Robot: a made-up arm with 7 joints. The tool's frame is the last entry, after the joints.
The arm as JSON. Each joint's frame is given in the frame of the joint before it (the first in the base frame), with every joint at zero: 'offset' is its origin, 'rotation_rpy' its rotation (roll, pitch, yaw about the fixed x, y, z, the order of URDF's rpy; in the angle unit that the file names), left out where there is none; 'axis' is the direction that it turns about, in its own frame. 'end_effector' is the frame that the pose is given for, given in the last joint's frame.
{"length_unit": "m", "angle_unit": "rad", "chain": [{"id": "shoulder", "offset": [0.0, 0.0, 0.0], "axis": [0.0, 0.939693, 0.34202]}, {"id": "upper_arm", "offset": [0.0, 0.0, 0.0], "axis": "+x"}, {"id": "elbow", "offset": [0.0, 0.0, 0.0], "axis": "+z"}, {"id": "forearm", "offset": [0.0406, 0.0, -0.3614], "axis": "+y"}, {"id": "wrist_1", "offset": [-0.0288, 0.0, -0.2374], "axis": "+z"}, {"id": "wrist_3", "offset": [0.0, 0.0, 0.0], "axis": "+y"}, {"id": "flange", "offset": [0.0, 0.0, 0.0], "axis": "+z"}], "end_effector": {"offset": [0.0, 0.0, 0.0]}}
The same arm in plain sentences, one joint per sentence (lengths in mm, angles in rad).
The arm has seven revolute joints in a row. What follows holds with every joint at zero, and every direction is one of the base frame's. Joint 1 is mounted at the same point as the base frame's origin and rotates about the direction (0, 0.9397, 0.342). Joint 2 is mounted at the same point as joint 1 and rotates about +x. Joint 3 is mounted at the same point as joint 2 and rotates about +z. Joint 4 is mounted 40.6 mm along +x and 361.4 mm along -z from joint 3 and rotates about +y. Joint 5 is mounted 28.8 mm along -x and 237.4 mm along -z from joint 4 and rotates about +z. Joint 6 is mounted at the same point as joint 5 and rotates about +y. Joint 7 is mounted at the same point as joint 6 and rotates about +z. The tool frame, which is the frame that the pose is given for, is mounted at the same point as joint 7; its axes are parallel to the base frame's.
